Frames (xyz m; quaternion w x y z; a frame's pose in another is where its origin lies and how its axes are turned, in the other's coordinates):
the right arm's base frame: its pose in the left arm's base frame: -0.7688 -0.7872 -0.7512 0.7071 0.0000 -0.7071 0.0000
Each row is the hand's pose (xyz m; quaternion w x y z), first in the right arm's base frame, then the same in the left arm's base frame.
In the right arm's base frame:
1: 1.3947 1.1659 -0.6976 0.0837 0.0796 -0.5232 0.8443
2: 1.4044 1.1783 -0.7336 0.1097 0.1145 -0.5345 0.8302
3: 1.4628 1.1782 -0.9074 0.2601 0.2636 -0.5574 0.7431
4: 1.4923 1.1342 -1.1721 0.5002 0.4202 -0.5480 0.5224
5: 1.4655 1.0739 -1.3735 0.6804 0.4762 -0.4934 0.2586
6: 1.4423 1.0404 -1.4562 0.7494 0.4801 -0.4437 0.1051
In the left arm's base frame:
1: -0.0712 0.3787 0.6435 0.3108 0.5407 0.4292 -0.6533
2: -0.0352 0.3911 0.6532 0.3004 0.5061 0.4555 -0.6680
3: 0.1386 0.3910 0.7116 0.2102 0.3391 0.5781 -0.7118
4: 0.4033 0.3470 0.7411 0.0338 0.0723 0.7412 -0.6665
5: 0.6047 0.2867 0.7143 0.1322 0.1539 -0.8300 0.5196
6: 0.6874 0.2532 0.6911 0.2162 0.2652 -0.8436 0.4138

